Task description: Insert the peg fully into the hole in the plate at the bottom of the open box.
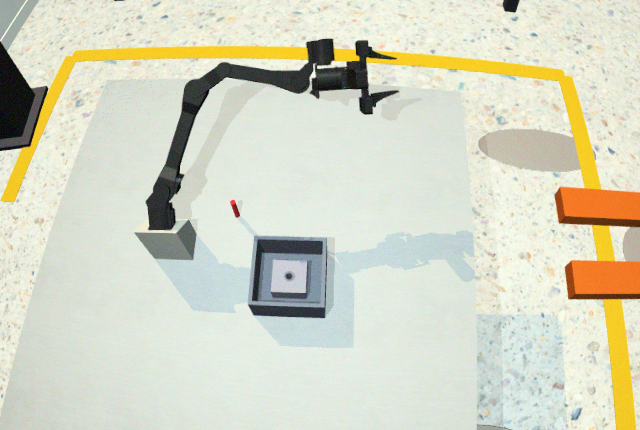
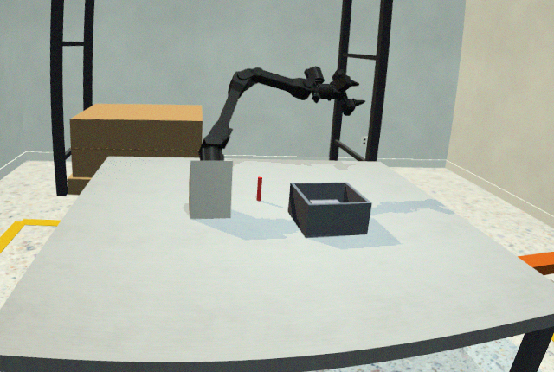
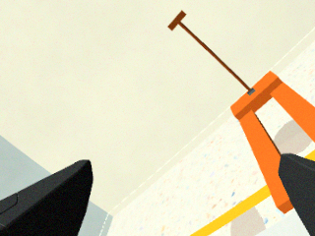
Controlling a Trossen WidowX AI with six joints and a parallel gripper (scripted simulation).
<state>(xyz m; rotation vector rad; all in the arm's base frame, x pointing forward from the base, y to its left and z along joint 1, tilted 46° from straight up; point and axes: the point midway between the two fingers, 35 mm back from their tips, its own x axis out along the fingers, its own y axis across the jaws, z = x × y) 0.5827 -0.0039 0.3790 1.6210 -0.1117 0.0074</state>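
Now: hand 42 cm past the red peg, 32 cm above it and 17 cm to the left of it. From my hand the other things lie so: dark grey box (39 cm to the right, 33 cm below, 28 cm behind); plate (39 cm to the right, 31 cm below, 28 cm behind).
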